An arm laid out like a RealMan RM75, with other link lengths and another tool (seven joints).
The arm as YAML. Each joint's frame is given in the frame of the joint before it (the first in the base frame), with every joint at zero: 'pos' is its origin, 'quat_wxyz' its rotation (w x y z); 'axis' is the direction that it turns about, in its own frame. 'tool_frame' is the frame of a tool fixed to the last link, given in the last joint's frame.
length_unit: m
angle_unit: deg
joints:
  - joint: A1
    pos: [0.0, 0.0, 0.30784]
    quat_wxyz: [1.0, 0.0, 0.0, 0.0]
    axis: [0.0, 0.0, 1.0]
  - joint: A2
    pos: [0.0, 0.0, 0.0]
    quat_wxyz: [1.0, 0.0, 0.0, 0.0]
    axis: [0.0, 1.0, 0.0]
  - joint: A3
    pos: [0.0, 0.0, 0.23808]
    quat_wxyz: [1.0, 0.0, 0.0, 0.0]
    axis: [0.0, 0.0, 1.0]
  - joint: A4
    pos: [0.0, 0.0, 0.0]
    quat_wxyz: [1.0, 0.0, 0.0, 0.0]
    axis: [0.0, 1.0, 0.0]
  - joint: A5
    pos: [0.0, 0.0, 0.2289]
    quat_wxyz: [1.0, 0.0, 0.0, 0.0]
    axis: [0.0, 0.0, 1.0]
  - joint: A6
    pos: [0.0, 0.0, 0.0]
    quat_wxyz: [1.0, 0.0, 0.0, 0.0]
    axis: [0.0, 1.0, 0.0]
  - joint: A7
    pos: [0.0, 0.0, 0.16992]
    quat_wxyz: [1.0, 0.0, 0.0, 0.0]
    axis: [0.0, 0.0, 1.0]
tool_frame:
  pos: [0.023, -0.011, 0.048]
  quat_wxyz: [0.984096, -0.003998, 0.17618, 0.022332]
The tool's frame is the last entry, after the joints.
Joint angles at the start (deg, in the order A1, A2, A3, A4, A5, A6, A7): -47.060 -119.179 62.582 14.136 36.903 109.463 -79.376
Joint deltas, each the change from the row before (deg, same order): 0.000 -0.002 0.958 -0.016 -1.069 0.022 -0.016; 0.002 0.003 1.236 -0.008 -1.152 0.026 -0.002; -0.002 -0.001 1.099 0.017 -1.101 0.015 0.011; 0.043 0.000 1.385 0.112 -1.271 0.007 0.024; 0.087 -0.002 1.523 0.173 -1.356 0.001 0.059; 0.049 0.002 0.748 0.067 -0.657 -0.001 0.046; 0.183 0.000 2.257 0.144 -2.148 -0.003 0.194; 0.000 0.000 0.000 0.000 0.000 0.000 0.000
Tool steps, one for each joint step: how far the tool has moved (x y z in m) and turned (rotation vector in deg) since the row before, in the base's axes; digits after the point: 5 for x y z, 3 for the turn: 0.00045 -0.00025 0.00009 -0.109 -0.263 -0.074; 0.00078 -0.00057 -0.00060 -0.216 -0.148 -0.181; 0.00071 -0.00043 -0.00025 -0.138 -0.191 -0.142; 0.00097 -0.00074 -0.00050 -0.168 -0.146 -0.234; 0.00099 -0.00094 -0.00059 -0.153 -0.129 -0.261; 0.00038 -0.00045 -0.00036 -0.074 -0.051 -0.106; 0.00054 -0.00117 -0.00072 -0.147 -0.283 -0.159; 0.00000 0.00000 0.00000 0.000 0.000 0.000
